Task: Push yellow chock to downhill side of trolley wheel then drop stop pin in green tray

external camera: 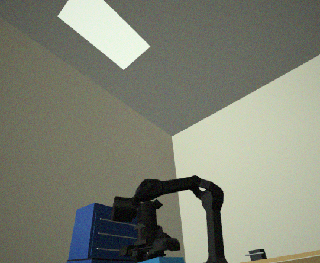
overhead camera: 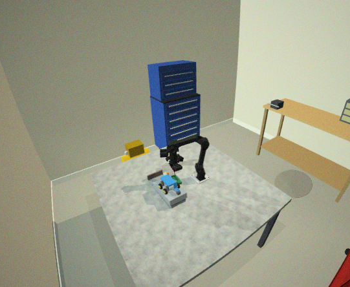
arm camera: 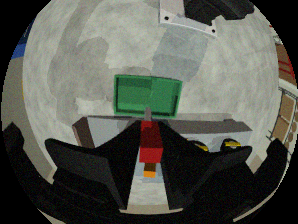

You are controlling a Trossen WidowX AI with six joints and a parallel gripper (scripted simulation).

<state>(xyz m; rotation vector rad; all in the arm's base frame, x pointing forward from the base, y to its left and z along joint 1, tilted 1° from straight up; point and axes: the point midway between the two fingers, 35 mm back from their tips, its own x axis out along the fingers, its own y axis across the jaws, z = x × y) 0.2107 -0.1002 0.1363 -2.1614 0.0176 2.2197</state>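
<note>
My gripper tip is 12 cm above the green tray. From my gripper tip the other things lie so: blue-topped trolley 12 cm ahead, 12 cm to the left; then yellow chock 6 cm ahead, 3 cm to the left, 3 cm below; then red-headed stop pin right at my gripper tip.
</note>
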